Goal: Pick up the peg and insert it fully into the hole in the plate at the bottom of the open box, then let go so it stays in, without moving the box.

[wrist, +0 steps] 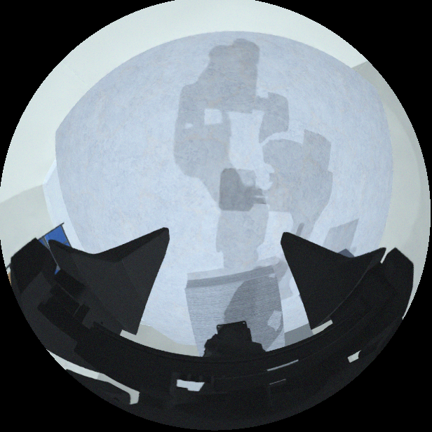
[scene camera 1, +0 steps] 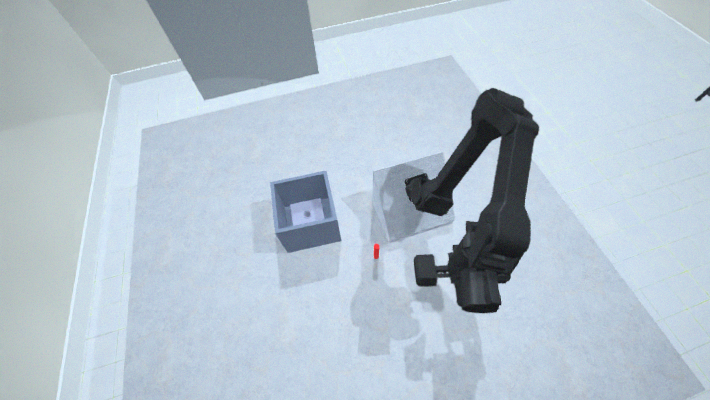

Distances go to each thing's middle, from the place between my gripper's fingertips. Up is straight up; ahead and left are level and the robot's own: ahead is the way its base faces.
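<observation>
Blue-grey box [scene camera 1: 293,190], position relative to my hand: 27 cm ahead, 32 cm to the right, 6 cm below.
</observation>
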